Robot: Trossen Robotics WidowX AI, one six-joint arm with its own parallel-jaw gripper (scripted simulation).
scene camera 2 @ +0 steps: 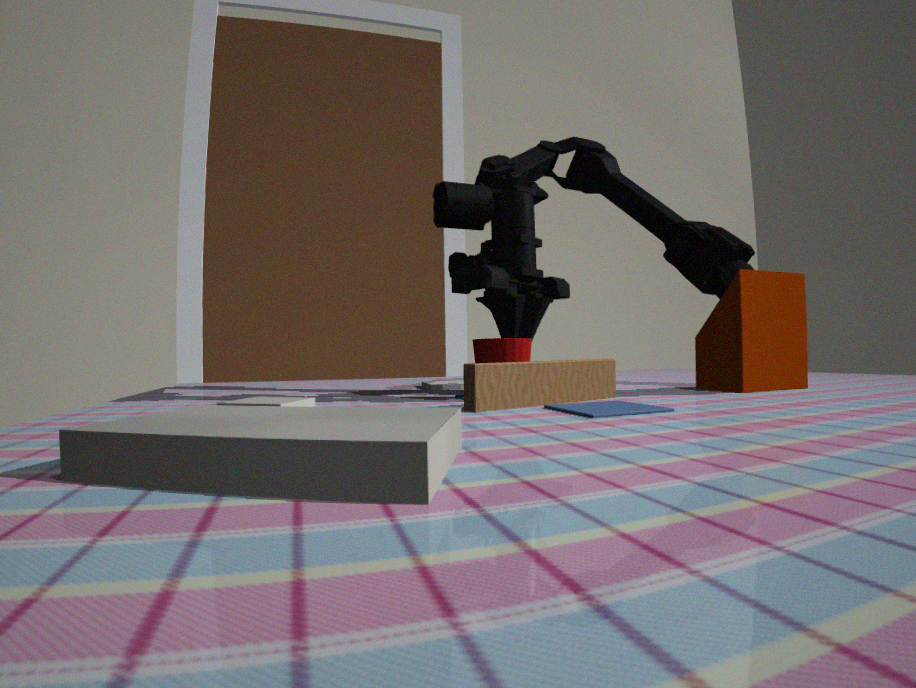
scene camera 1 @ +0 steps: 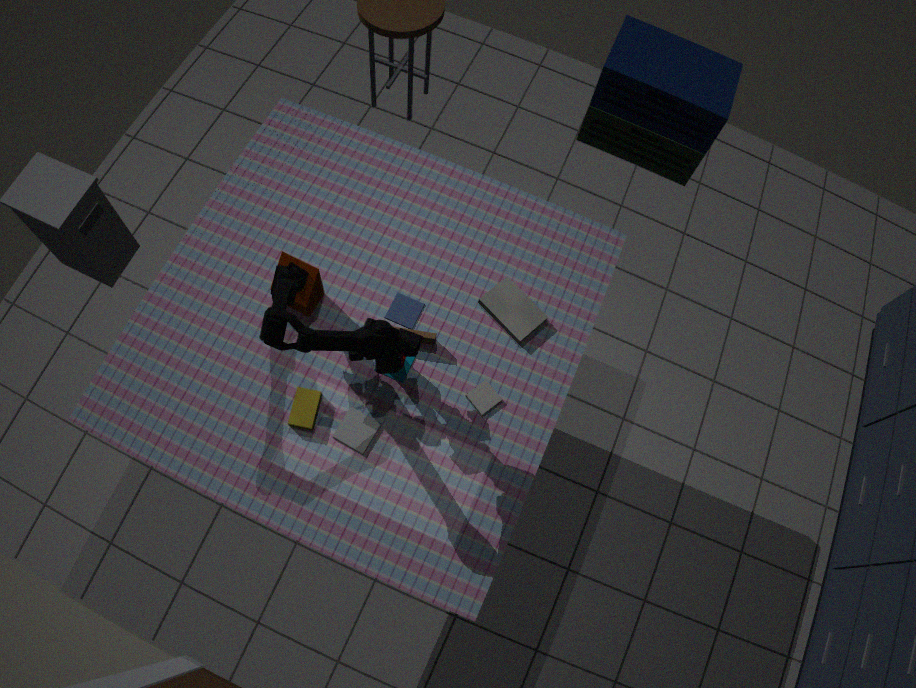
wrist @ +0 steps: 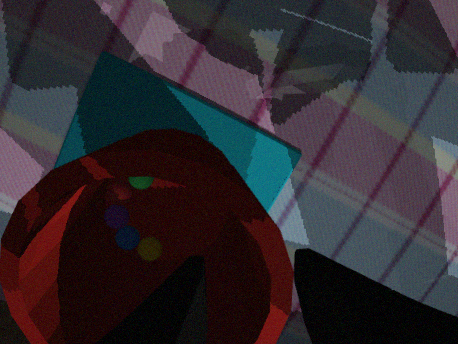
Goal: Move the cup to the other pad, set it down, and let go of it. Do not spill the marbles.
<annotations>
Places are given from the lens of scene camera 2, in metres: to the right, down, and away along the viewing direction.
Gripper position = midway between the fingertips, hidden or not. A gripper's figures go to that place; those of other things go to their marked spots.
my gripper (scene camera 2: 517, 351): 0.08, 0.01, 0.65
flat grey slab (scene camera 2: 355, 454): -0.04, 0.04, 0.20
</annotations>
